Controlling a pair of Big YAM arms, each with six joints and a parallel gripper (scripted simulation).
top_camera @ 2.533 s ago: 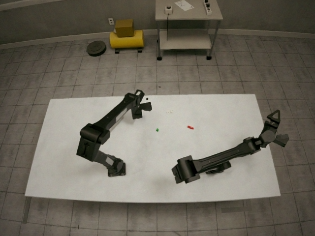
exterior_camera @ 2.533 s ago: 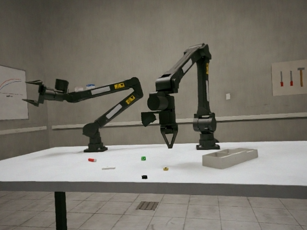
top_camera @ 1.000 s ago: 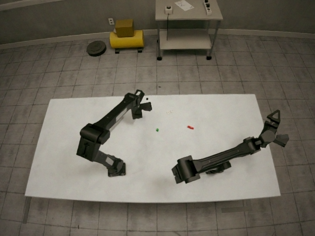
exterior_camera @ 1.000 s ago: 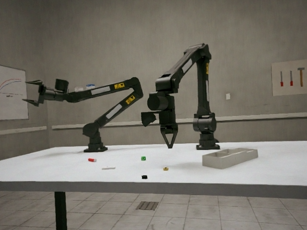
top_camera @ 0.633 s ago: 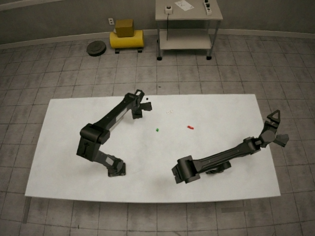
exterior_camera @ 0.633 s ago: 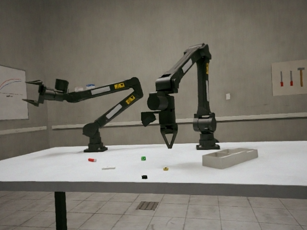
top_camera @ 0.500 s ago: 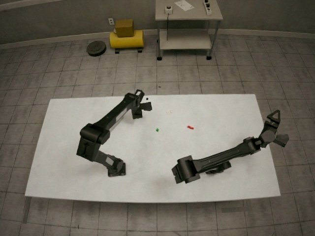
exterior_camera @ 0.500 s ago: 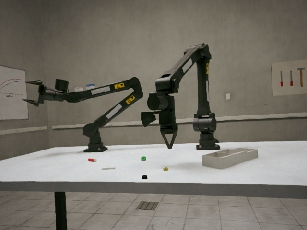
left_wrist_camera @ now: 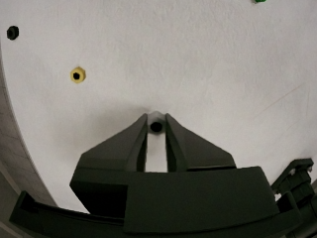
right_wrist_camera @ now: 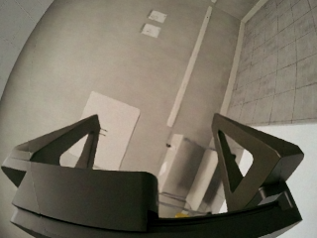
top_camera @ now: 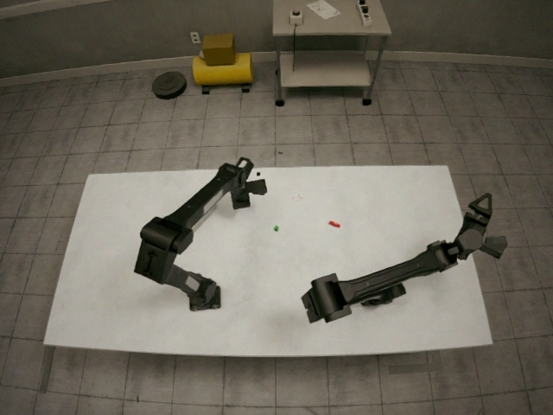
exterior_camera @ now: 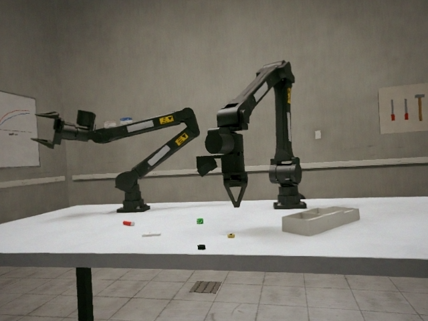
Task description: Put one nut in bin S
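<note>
Now: left hand 230 mm to the right of the bin, 50 mm above it and 40 mm past it. The rest, counted from my left hand: grey nut (right at my left hand); yellow nut (90 mm ahead, 70 mm below); green cube (130 mm to the right, 80 mm behind, 60 mm below).
</note>
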